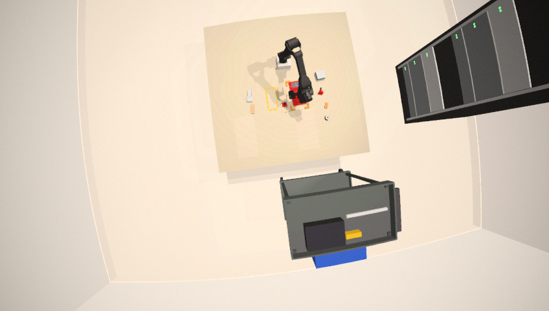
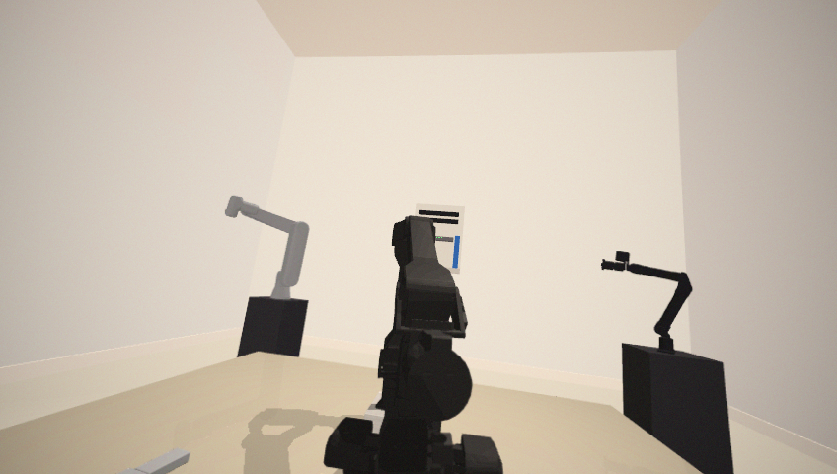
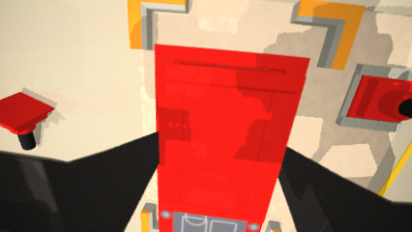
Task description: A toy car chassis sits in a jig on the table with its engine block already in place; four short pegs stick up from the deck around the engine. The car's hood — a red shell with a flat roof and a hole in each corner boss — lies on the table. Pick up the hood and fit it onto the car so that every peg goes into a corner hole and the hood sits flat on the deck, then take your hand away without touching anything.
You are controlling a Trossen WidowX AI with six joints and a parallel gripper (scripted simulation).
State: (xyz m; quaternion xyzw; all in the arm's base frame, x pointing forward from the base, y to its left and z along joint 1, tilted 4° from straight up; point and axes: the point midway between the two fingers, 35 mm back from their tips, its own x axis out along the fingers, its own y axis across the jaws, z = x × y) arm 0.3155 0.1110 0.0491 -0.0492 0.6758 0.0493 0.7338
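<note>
Right now my gripper tip is 10 mm below the red hood. From my gripper tip the other things lie so: jig: 40 mm below, 30 mm to the right, 20 mm behind.
</note>
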